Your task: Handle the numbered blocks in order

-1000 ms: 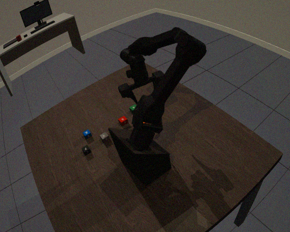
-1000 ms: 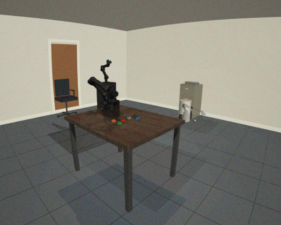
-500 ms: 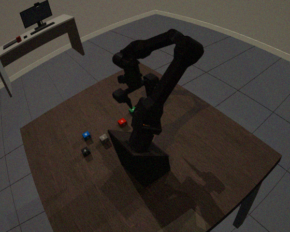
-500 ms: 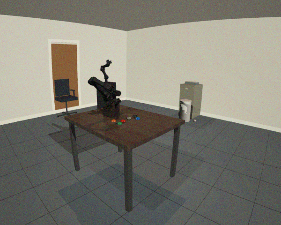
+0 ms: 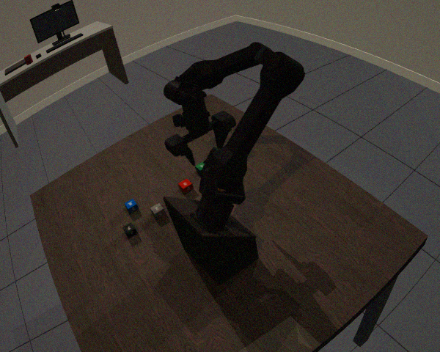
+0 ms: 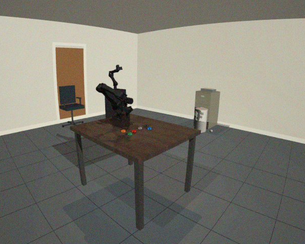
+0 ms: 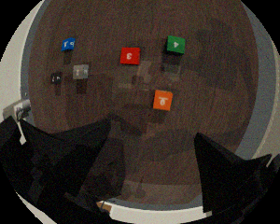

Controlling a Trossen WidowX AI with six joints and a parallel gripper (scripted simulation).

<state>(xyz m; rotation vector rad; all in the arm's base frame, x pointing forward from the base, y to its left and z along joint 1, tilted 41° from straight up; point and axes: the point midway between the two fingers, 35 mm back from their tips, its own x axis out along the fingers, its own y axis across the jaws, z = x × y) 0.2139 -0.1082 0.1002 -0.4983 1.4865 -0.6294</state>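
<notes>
Right now the grey block is 17 cm to the left of my gripper tip, 12 cm below it and 6 cm ahead of it. The rest, counted from my gripper tip: green block 12 cm below, 11 cm ahead, 3 cm to the right; orange block 12 cm below, 1 cm to the right; red block 12 cm below, 8 cm ahead, 5 cm to the left.
</notes>
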